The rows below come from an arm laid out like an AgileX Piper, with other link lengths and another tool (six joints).
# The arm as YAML. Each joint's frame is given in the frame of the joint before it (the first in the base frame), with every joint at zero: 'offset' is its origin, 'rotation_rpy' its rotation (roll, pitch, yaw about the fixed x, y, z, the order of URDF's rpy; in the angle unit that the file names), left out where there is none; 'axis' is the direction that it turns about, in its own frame. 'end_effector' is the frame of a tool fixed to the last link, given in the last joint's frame.
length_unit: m
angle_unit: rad
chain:
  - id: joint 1
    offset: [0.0, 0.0, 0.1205]
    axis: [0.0, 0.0, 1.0]
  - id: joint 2
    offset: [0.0, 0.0, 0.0]
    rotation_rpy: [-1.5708, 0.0, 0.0]
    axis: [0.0, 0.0, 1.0]
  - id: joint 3
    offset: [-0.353, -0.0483, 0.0]
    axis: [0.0, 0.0, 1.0]
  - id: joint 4
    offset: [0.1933, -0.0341, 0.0]
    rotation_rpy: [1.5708, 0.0, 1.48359]
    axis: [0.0, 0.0, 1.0]
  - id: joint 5
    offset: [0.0, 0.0, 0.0]
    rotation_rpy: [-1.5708, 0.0, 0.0]
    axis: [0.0, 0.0, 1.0]
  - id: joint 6
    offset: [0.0, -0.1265, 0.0]
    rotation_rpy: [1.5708, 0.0, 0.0]
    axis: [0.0, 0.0, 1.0]
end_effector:
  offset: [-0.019, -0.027, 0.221]
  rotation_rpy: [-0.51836, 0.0, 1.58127]
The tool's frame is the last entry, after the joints.
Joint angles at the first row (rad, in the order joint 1, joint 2, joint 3, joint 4, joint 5, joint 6):
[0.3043 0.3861 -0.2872 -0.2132 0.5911 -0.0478]
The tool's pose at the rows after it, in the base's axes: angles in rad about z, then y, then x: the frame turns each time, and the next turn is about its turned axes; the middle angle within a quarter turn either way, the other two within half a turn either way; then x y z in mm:
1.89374 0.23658 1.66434 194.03 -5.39 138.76
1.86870 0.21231 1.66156 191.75 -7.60 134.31
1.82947 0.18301 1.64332 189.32 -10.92 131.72
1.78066 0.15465 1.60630 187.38 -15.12 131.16
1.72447 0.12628 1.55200 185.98 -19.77 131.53
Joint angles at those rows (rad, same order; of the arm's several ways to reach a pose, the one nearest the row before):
[0.3013 0.3846 -0.2787 -0.2121 0.5888 -0.0404]
[0.2874 0.3747 -0.2659 -0.2038 0.5858 -0.0209]
[0.2613 0.3510 -0.2489 -0.1911 0.5767 -0.0007]
[0.2235 0.3118 -0.2222 -0.1771 0.5537 0.0159]
[0.1730 0.2587 -0.1811 -0.1585 0.5118 0.0263]

